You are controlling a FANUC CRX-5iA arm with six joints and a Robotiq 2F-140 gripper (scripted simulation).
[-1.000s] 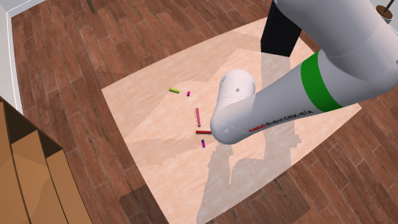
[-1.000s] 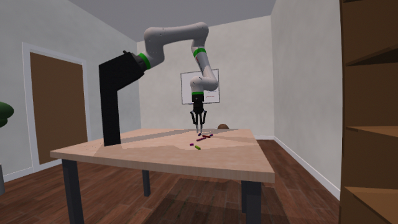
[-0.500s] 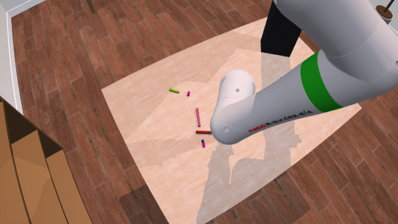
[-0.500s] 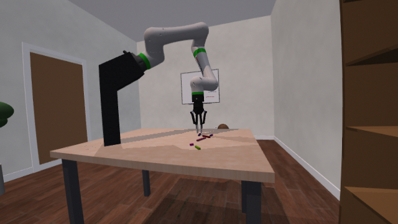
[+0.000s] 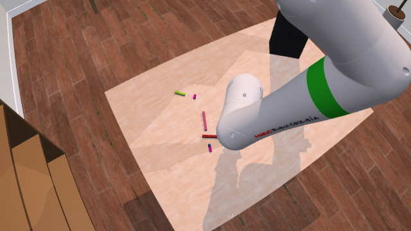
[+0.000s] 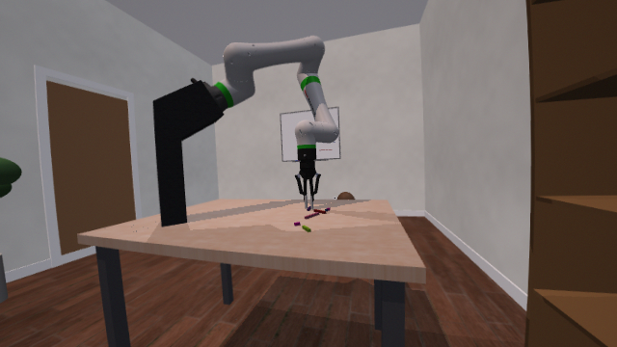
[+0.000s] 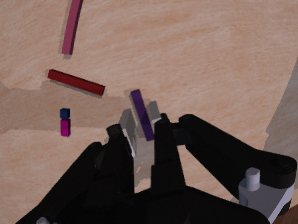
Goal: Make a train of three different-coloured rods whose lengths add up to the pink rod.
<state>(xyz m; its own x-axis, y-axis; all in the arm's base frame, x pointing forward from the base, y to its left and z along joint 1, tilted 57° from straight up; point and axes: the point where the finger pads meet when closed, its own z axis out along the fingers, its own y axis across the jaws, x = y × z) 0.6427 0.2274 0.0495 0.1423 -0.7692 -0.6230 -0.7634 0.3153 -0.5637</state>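
The purple rod lies 30 mm below my hand. From my hand the other things lie so: red rod (70 mm ahead, 50 mm to the right, 30 mm below); then blue rod (90 mm ahead, 10 mm to the right, 30 mm below); then pink rod (60 mm ahead, 130 mm to the right, 30 mm below).
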